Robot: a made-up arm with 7 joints.
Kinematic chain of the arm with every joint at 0, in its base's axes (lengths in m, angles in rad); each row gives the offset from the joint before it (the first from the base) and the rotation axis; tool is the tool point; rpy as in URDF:
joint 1: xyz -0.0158 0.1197 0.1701 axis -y
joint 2: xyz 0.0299 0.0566 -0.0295 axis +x
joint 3: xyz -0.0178 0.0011 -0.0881 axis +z
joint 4: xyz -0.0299 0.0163 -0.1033 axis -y
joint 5: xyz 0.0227 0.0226 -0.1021 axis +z
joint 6: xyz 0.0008 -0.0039 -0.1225 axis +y
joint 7: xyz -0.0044 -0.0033 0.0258 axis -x
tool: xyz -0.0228 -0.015 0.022 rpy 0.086 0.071 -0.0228
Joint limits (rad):
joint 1: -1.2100..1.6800
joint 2: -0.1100..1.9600
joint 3: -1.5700..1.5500
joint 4: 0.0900..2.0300
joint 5: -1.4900..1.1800
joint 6: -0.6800..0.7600
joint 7: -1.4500..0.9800
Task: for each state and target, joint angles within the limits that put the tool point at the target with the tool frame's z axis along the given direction. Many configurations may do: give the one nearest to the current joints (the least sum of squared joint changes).
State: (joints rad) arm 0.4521 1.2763 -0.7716 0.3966 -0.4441 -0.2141 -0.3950
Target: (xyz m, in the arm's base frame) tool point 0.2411 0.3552 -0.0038 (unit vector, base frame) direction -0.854 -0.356 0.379
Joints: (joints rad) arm 0.7010 0.7464 -0.8964 0.7400 -0.2988 0.1740 0.0301
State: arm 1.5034 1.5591 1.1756 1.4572 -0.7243 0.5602 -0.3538
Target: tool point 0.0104 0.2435 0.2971 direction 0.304 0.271 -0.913
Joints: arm 0.7159 1.9304 0.5905 2.0300 -0.5234 0.6635 -0.1965
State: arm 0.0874 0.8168 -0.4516 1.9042 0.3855 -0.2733 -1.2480
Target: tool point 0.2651 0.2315 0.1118 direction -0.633 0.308 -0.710
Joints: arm 0.8922 0.7589 -0.8076 1.5793 0.0972 -0.3333 -0.4265
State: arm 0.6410 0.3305 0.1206 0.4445 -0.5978 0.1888 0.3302
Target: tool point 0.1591 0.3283 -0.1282 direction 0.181 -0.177 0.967
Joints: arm 0.4056 0.3603 0.0825 0.2331 -0.6068 0.6111 0.5907
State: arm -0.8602 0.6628 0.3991 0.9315 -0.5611 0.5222 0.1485
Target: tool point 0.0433 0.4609 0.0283 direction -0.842 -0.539 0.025
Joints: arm -0.5053 1.0900 0.3183 1.1119 -0.7282 0.0566 -0.2490
